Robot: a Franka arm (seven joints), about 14 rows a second.
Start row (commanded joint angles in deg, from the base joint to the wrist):
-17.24 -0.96 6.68 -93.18 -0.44 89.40 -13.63
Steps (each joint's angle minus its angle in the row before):
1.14 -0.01 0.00 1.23 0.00 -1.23 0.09
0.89 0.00 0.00 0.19 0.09 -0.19 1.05
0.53 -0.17 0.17 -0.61 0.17 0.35 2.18
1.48 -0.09 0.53 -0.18 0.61 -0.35 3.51
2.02 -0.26 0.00 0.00 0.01 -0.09 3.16
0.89 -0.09 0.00 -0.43 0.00 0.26 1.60
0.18 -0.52 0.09 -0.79 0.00 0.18 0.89
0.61 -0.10 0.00 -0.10 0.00 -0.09 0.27
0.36 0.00 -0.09 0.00 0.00 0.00 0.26
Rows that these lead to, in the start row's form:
-16.10 -0.97 6.68 -91.95 -0.44 88.17 -13.54
-15.21 -0.97 6.68 -91.76 -0.35 87.98 -12.49
-14.68 -1.14 6.85 -92.37 -0.18 88.33 -10.31
-13.20 -1.23 7.38 -92.55 0.43 87.98 -6.80
-11.18 -1.49 7.38 -92.55 0.44 87.89 -3.64
-10.29 -1.58 7.38 -92.98 0.44 88.15 -2.04
-10.11 -2.10 7.47 -93.77 0.44 88.33 -1.15
-9.50 -2.20 7.47 -93.87 0.44 88.24 -0.88
-9.14 -2.20 7.38 -93.87 0.44 88.24 -0.62

